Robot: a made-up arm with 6 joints.
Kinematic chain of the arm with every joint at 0, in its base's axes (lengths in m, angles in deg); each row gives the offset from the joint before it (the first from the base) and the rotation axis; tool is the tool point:
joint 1: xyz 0 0 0.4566 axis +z
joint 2: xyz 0.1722 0 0 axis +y
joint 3: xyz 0 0 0.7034 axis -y
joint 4: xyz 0 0 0.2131 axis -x
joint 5: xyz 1.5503 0 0 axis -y
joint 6: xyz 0.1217 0 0 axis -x
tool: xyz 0 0 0
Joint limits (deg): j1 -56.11..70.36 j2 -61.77..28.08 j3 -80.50..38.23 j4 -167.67..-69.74 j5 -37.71..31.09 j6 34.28..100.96
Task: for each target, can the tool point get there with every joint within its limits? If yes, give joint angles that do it. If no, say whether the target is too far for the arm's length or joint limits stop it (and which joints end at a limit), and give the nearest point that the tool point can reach.
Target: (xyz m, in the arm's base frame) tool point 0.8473 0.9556 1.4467
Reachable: yes | joints 46.89 -45.19 -36.90 -142.46 -27.70 39.51
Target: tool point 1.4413 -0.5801 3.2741
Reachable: no: too far | nearest point 1.0784 -0.4340 2.4763 | short by 0.889 m
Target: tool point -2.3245 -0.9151 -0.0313
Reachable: no: joint limits stop it (at a limit: joint 1, joint 2, joint 3, joint 5) | nearest point 0.0391 -0.1648 -0.5524 | short by 2.534 m
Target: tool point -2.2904 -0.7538 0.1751
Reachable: no: joint limits stop it (at a limit: joint 1, joint 2, joint 3, joint 5) | nearest point 0.0382 -0.1600 -0.5509 | short by 2.510 m
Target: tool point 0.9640 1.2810 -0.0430
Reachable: yes | joints 53.38 18.38 -32.14 -156.41 11.33 85.98
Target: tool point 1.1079 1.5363 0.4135
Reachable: yes | joints 54.67 16.65 -15.25 -139.97 11.38 95.22
